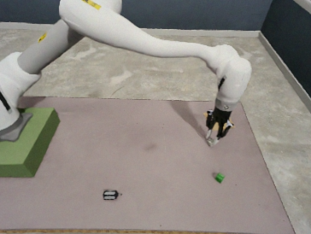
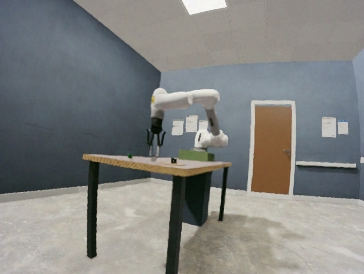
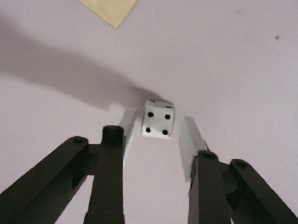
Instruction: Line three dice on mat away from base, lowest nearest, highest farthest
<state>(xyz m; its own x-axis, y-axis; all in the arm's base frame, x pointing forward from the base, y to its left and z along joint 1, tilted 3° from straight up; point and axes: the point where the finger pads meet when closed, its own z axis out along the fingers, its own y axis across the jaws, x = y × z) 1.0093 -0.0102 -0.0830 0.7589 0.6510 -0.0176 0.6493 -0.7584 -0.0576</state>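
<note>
Now: the white die 5 cm below my hand. Also, from my hand: mat (17 cm to the left, 8 cm ahead, 7 cm below); then black die (17 cm to the left, 5 cm below, 3 cm ahead); then green die (20 cm to the right, 5 cm below).
</note>
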